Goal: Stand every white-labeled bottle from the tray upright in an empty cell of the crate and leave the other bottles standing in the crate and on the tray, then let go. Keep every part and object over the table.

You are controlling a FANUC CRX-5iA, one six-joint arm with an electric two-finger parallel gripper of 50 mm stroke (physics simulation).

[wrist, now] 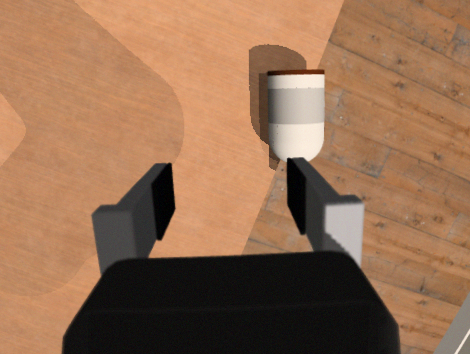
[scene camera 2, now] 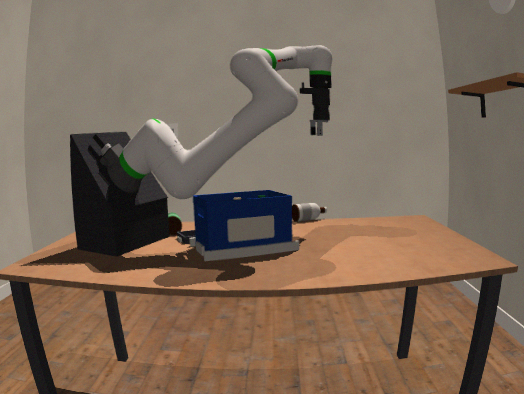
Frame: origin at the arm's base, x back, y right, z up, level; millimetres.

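Where they show: gripper, fingertip midpoint: [wrist: 230, 184] [scene camera 2: 316, 135]; arm's base, link origin: [scene camera 2: 123, 176].
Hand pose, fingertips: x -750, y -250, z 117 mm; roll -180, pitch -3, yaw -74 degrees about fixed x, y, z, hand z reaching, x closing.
Things, the pixels of their top centre, and the offset from my fingertips. "spot": a spot on its surface instead.
- white-labeled bottle, top centre: [wrist: 302, 133] [scene camera 2: 310, 202] dy -104, dx +9, dz -293 mm
- blue crate, top centre: [scene camera 2: 231, 193] dy +275, dx +363, dz -192 mm
- tray, surface spot: [scene camera 2: 186, 237] spot: dy +249, dx +526, dz -344 mm
- brown round end, surface spot: [scene camera 2: 174, 224] spot: dy +99, dx +581, dz -324 mm
- grey base, surface spot: [scene camera 2: 250, 250] spot: dy +447, dx +317, dz -348 mm
A white-labeled bottle [scene camera 2: 307, 212] [wrist: 296, 112] lies on its side near the table's back edge, behind and right of the crate, its brown base toward the crate. In the wrist view its neck is hidden behind the right finger. My gripper [scene camera 2: 316, 134] [wrist: 230, 184] is open and empty, high above the table; in the wrist view the bottle shows ahead of the right fingertip. The blue crate [scene camera 2: 284, 220] stands upright; its cells are mostly hidden by its walls, with a pale top and a green spot at its rim. The tray [scene camera 2: 186, 237] shows partly, left of the crate.
A bottle with a green and brown round end [scene camera 2: 174, 224] shows between the black robot stand [scene camera 2: 96, 200] and the crate. A grey base [scene camera 2: 250, 250] lies under the crate. A wall shelf [scene camera 2: 490, 83] hangs at the right. The table's edge [wrist: 322, 59] passes beside the bottle.
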